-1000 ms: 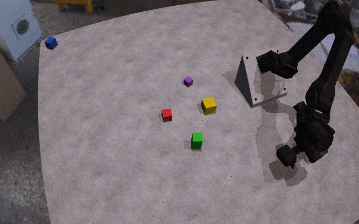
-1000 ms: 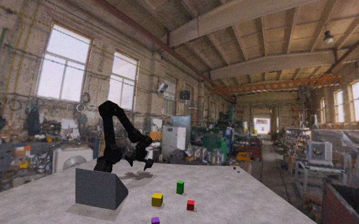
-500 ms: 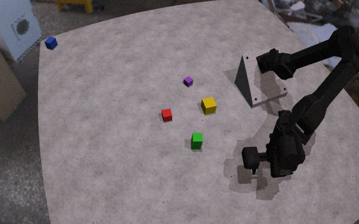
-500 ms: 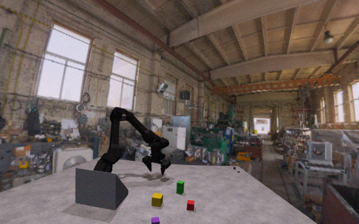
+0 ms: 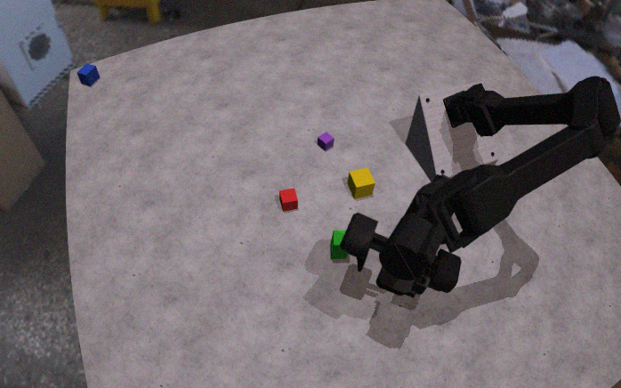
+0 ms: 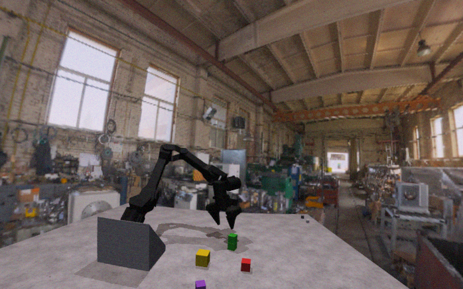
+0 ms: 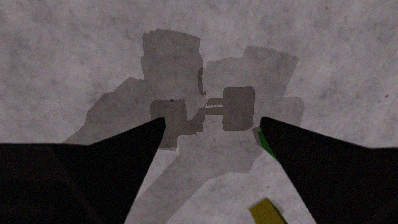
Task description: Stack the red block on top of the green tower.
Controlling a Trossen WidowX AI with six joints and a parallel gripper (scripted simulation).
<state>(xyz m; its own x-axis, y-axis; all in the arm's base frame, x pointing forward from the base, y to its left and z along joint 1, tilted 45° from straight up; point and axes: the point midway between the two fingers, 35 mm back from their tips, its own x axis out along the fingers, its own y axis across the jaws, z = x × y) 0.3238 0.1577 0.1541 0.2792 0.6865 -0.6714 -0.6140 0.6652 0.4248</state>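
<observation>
Now: gripper tip 60 mm short of the red block, 240 mm to the left of it and 40 mm above it. Round my gripper tip: yellow block: 80 mm behind, 200 mm to the right, 30 mm below; blue block: 380 mm ahead, 860 mm to the right, 30 mm below; small purple block: 80 mm behind, 330 mm to the right, 40 mm below.
</observation>
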